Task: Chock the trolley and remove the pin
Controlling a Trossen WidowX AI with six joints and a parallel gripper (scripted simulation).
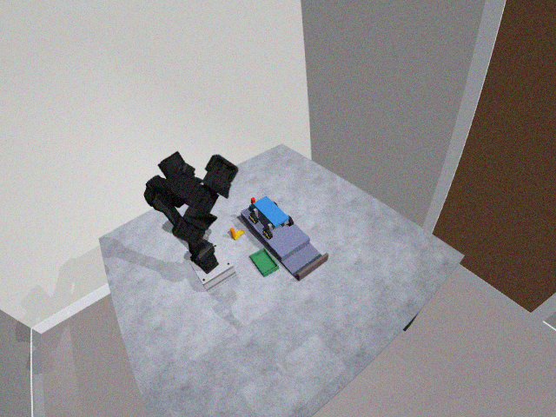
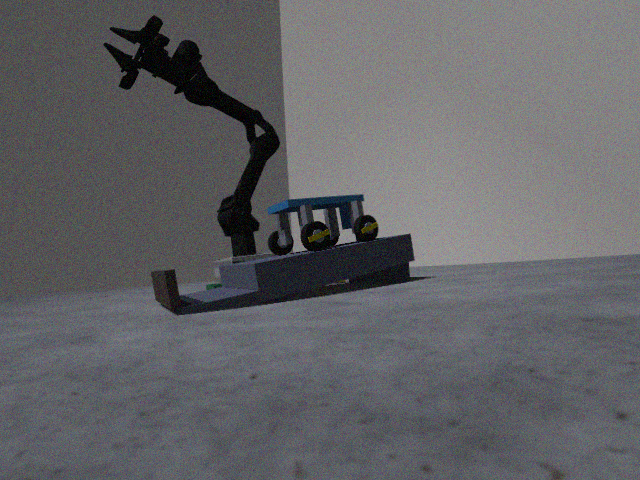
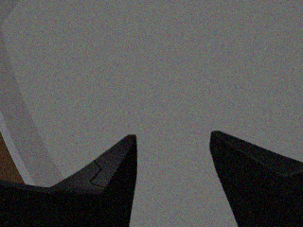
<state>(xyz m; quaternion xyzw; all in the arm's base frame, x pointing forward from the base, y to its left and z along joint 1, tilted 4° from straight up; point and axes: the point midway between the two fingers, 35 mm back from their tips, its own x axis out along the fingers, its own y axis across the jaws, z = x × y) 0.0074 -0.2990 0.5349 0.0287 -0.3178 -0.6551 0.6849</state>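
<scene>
The yellow chock is 590 mm below my gripper tip, 440 mm to the left of it and 230 mm ahead of it. From my gripper tip the other things lie so: green tray: 610 mm below, 230 mm to the left, 200 mm ahead; then blue-topped trolley: 500 mm below, 340 mm ahead, 320 mm to the left; then brown end stop: 580 mm below, 300 mm ahead, 50 mm to the left.
</scene>
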